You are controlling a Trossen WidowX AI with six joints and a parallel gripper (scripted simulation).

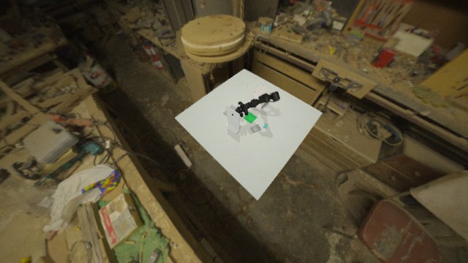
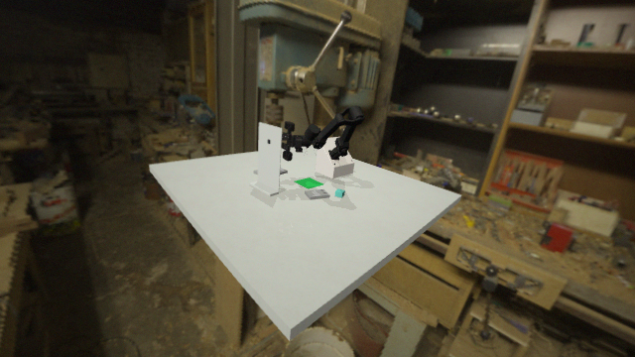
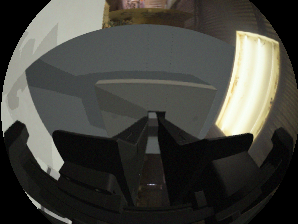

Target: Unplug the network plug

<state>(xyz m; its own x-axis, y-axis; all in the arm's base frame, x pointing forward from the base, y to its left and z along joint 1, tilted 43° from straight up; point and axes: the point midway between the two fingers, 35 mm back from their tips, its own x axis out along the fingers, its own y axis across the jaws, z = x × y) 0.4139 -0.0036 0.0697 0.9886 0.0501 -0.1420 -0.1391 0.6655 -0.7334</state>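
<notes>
Right now my gripper tip is 22 cm past the green marked square, 2 cm to the right of it and 23 cm above it. From my gripper tip the other things lie so: white upright panel (2 cm ahead, 9 cm below); then small teal block (27 cm behind, 22 cm to the left, 22 cm below); then network plug (right at my gripper tip).
</notes>
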